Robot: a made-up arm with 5 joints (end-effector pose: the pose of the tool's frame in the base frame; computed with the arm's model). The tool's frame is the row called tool. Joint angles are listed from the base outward.
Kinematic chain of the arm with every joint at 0, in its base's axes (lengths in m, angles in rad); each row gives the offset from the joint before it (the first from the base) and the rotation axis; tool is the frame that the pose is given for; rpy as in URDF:
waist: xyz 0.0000 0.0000 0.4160 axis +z
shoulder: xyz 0.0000 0.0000 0.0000 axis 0 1 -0.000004
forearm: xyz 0.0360 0.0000 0.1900 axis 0 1 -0.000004
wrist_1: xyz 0.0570 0.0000 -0.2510 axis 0 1 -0.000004
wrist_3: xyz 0.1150 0.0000 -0.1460 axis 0 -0.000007 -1
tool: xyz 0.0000 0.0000 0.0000 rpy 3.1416 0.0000 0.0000
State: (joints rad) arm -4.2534 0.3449 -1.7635 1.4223 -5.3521
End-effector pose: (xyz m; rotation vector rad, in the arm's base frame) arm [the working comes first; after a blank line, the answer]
Working (the frame after each row of the table, in the pose's form):
after waist: 0.0000 0.0000 0.4160 0.0000 0.0000 2.0298
after shoulder: 0.0000 0.0000 0.4160 -0.3495 0.2171 2.0064
after forearm: -0.0435 0.0880 0.5826 1.3993 -0.8693 1.6302
after wrist_1: -0.1572 0.3181 0.6009 -0.0038 0.0023 2.0298
after wrist_3: -0.2079 0.4207 0.4545 -0.0039 0.0003 1.0987

-0.2079 0.4207 0.4545 2.6762 1.6384 -0.0005
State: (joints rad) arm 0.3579 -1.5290 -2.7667 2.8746 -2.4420
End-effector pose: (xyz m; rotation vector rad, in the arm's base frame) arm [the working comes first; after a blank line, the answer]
Working (the frame after each row of the table, in the pose's form):
after waist: 0.0000 0.0000 0.4160 0.0000 0.0000 0.3579
after shoulder: 0.0000 0.0000 0.4160 0.2734 -1.5113 0.2850
after forearm: -0.1764 -0.0660 0.4599 -0.3551 1.9630 0.2311
after wrist_1: -0.4130 -0.1545 0.5094 0.2541 -1.4048 0.2953
after wrist_3: -0.2617 -0.0979 0.6013 -1.6374 -0.9566 2.1717

-0.2617 -0.0979 0.6013 0.3034 1.7583 0.7745
